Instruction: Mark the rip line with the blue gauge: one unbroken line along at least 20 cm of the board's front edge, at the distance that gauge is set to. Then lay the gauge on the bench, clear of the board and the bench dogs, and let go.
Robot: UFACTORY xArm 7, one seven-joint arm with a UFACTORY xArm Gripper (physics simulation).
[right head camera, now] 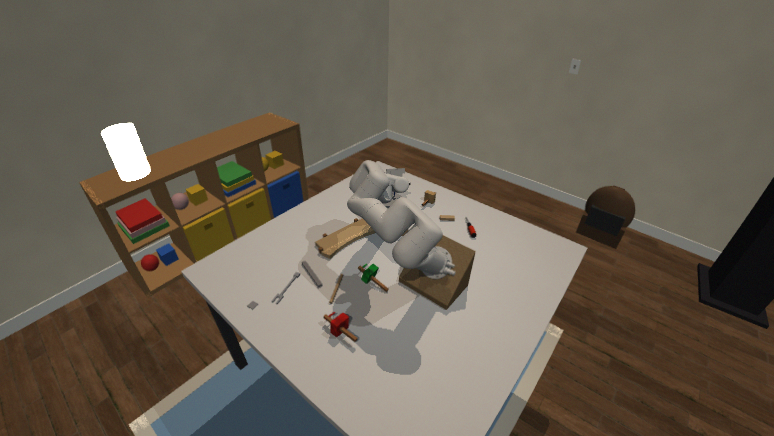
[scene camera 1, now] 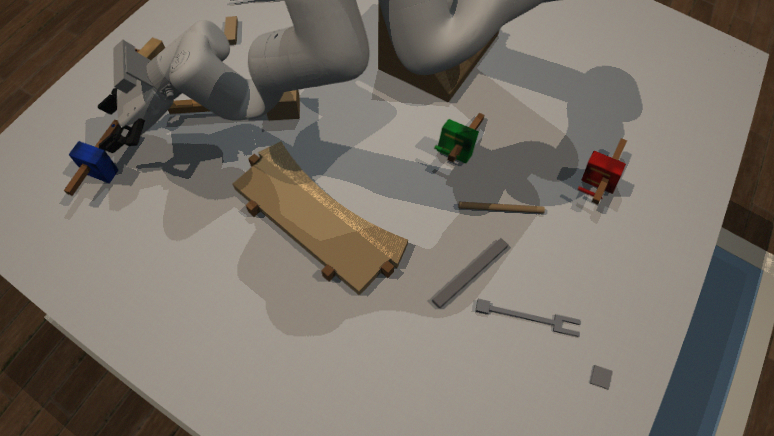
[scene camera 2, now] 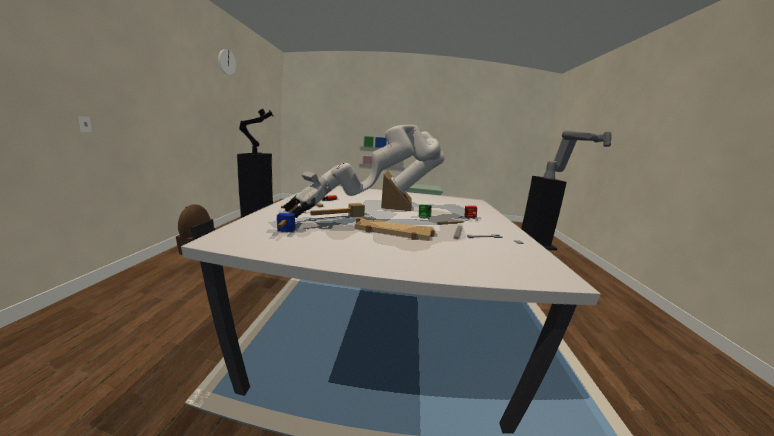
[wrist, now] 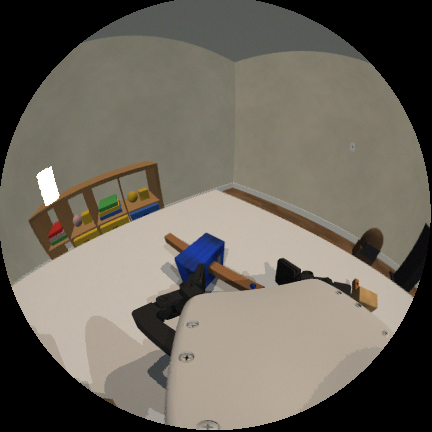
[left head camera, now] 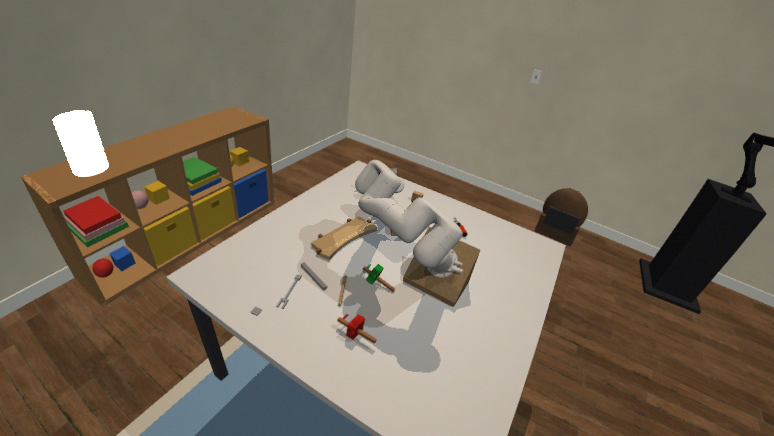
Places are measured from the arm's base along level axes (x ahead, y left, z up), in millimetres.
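Pixels of known places: gripper, fingertip midpoint: (scene camera 1: 104, 129) (scene camera 2: 289, 212) (wrist: 242, 273); arm's base, origin of the base link: (right head camera: 436, 262) (scene camera 2: 398, 186).
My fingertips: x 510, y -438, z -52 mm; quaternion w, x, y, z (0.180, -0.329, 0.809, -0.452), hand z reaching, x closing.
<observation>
Ahead of a thing's pixels: the offset from my fingertips to its top centre. "spot": to the spot under its first point.
The blue gauge {dx +51, dy +8, dz +8 mm} (scene camera 1: 93, 161) (scene camera 2: 285, 222) (wrist: 200, 257) stands on the bench beyond the board's far-left end, its wooden beam running through the blue head. My gripper (scene camera 1: 109, 121) (wrist: 242, 273) is open, its black fingers low over the beam's pin end. In the wrist view one finger is in front of the blue head and the other is across the beam to the right; nothing is gripped. The pin tip is hidden. The board {dx -56, dy +422, dz -38 mm} (left head camera: 343, 238) (right head camera: 341, 238) (scene camera 1: 311, 216) (scene camera 2: 395, 228), with one curved edge, lies among small brown bench dogs {dx -10, dy +319, dz -32 mm} (scene camera 1: 252, 207) {dx +31, dy +494, dz -32 mm} (scene camera 1: 328, 272) {dx -19, dy +575, dz -32 mm} (scene camera 1: 387, 268).
A wooden mallet {spot: dx -208, dy +261, dz -15 mm} (scene camera 1: 284, 105) (scene camera 2: 356, 210) lies under my arm. A plain wood-coloured tool {dx -203, dy -55, dz -2 mm} (scene camera 1: 151, 47) (wrist: 366, 296) is beside the gripper. Green {dx -314, dy +576, dz +7 mm} (scene camera 1: 457, 140) and red gauges {dx -369, dy +837, dz +8 mm} (scene camera 1: 602, 172), a thin wooden stick {dx -218, dy +697, dz -45 mm} (scene camera 1: 501, 207), a grey bar {dx -81, dy +698, dz -47 mm} (scene camera 1: 470, 273) and a forked tool {dx -55, dy +811, dz -49 mm} (scene camera 1: 522, 315) lie to the right.
</observation>
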